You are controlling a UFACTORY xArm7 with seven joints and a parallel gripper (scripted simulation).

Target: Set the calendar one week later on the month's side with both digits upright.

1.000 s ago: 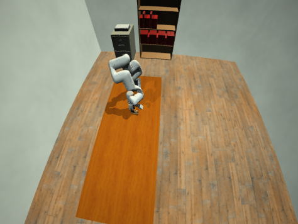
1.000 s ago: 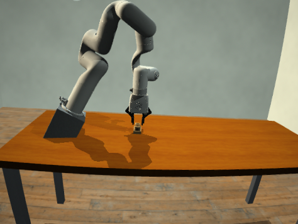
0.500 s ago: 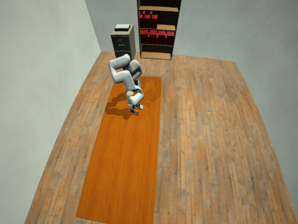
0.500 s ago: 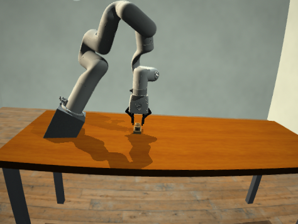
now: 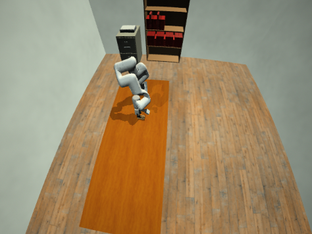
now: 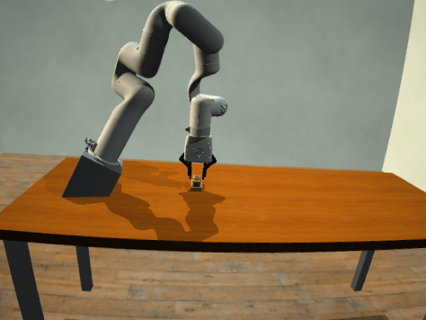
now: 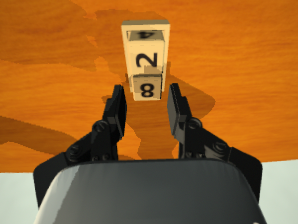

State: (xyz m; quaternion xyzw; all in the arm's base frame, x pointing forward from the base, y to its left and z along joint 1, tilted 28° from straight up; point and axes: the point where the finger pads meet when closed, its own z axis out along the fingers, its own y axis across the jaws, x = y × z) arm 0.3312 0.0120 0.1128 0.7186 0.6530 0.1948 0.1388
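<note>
Now: the wooden tray 2 cm to the left of my hand and 6 cm below it.
</note>
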